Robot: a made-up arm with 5 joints.
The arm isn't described. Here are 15 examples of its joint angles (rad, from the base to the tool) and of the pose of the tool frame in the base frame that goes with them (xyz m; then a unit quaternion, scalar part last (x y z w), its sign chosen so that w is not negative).
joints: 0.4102 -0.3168 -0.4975 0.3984 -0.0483
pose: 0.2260 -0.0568 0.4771 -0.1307 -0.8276 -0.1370 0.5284
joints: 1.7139 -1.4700 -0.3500 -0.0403 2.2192
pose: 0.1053 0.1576 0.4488 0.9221 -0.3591 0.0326 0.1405
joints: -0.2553 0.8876 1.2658 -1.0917 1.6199
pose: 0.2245 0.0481 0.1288 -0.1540 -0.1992 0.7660 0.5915
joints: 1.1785 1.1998 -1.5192 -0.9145 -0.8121
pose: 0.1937 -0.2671 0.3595 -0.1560 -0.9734 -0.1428 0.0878
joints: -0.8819 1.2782 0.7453 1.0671 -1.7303
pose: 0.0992 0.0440 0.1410 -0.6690 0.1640 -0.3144 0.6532
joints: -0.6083 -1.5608 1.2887 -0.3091 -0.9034
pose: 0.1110 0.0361 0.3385 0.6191 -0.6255 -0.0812 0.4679
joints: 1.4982 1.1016 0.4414 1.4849 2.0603
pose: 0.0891 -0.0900 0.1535 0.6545 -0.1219 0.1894 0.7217
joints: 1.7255 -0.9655 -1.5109 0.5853 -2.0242
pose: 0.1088 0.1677 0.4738 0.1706 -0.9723 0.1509 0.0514
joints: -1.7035 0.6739 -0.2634 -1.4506 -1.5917
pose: 0.0287 0.2752 0.3561 0.9601 0.0974 0.0083 0.2621
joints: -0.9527 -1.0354 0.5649 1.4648 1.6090
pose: 0.0992 0.0501 0.2984 -0.0850 -0.2713 0.9118 0.2964
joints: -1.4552 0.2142 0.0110 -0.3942 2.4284
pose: 0.0972 0.2736 0.3535 0.3408 0.6841 -0.6065 0.2191
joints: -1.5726 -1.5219 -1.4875 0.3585 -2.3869
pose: 0.0660 -0.2826 0.3172 -0.7784 -0.3601 -0.2150 0.4671
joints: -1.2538 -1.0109 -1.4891 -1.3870 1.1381
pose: -0.0010 -0.2013 0.3226 -0.0329 0.3997 0.8440 0.3560
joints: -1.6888 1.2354 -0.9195 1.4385 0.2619
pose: 0.0361 0.2471 0.1244 -0.0617 0.0678 0.8106 0.5784
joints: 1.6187 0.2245 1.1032 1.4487 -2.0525
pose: 0.0806 -0.0394 0.2335 0.1354 -0.5505 0.7896 0.2349
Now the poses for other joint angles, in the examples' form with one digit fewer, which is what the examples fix.
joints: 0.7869 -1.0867 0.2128 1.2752 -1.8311
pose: 0.122 -0.036 0.361 0.287 -0.472 -0.810 0.196
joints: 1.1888 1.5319 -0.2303 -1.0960 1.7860
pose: 0.190 -0.265 0.087 -0.627 -0.068 0.210 0.747
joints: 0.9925 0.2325 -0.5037 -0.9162 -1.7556
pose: 0.201 -0.179 0.466 0.388 -0.902 -0.188 0.033
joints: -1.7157 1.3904 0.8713 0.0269 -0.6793
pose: 0.057 0.059 0.073 -0.330 0.120 0.444 0.824
